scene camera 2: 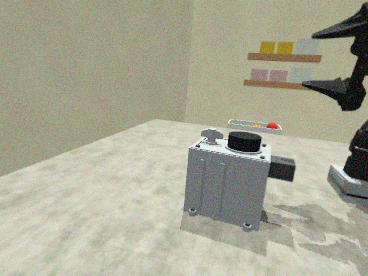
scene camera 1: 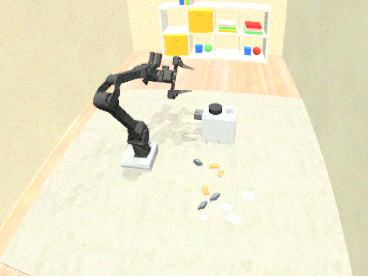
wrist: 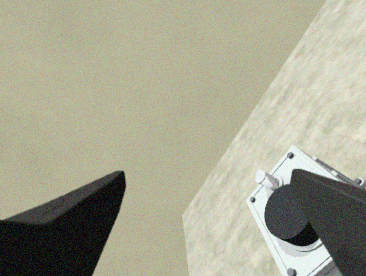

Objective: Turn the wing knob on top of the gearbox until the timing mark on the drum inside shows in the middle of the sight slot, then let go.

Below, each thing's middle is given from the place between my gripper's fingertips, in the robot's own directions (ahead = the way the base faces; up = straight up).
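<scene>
Gearbox (scene camera 2: 227, 181): 9 cm ahead of my hand, 3 cm to the left of it, 22 cm below it.
</scene>
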